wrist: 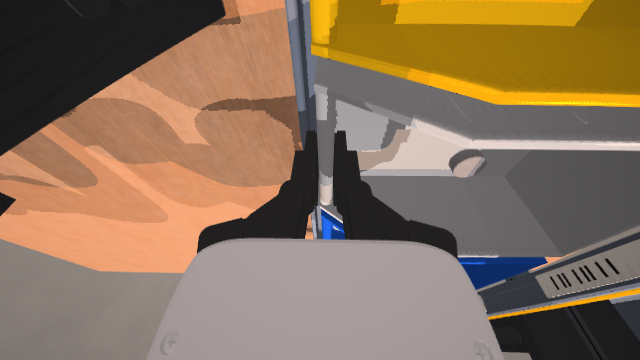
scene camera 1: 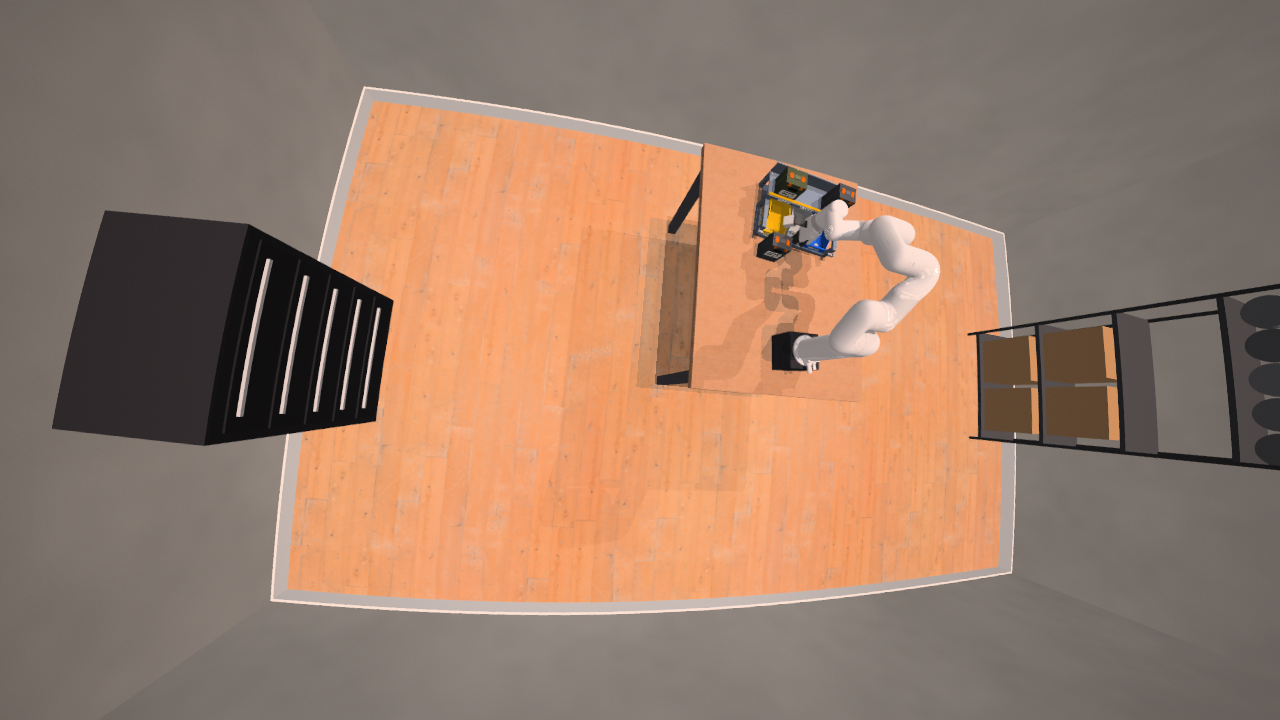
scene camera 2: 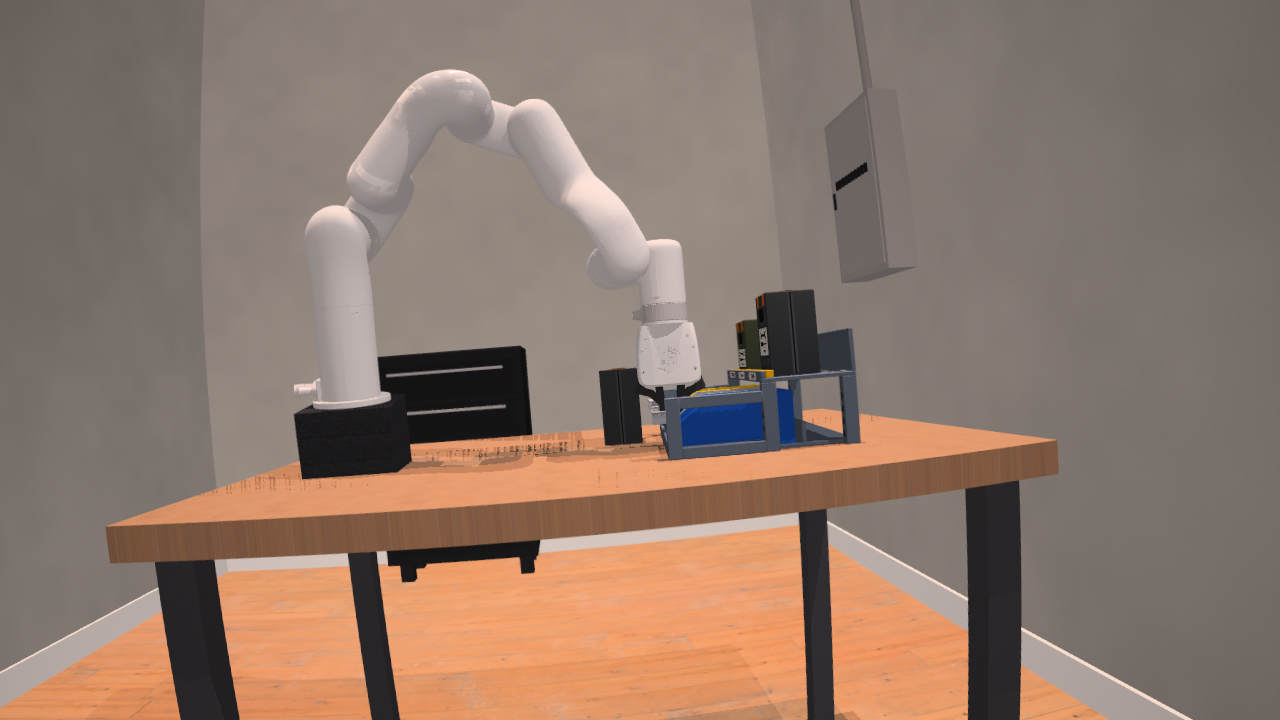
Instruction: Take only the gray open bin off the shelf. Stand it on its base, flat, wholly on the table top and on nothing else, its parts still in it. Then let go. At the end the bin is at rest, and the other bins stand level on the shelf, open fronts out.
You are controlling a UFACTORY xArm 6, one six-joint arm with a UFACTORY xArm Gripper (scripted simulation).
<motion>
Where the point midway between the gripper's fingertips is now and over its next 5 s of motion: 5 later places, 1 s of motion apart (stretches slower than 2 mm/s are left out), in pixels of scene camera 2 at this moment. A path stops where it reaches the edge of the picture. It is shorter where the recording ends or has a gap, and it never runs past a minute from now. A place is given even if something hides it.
My gripper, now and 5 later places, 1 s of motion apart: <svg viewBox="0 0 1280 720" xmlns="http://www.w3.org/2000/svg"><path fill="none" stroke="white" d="M673 429L672 420L660 413L631 415L599 418L572 420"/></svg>
</motion>
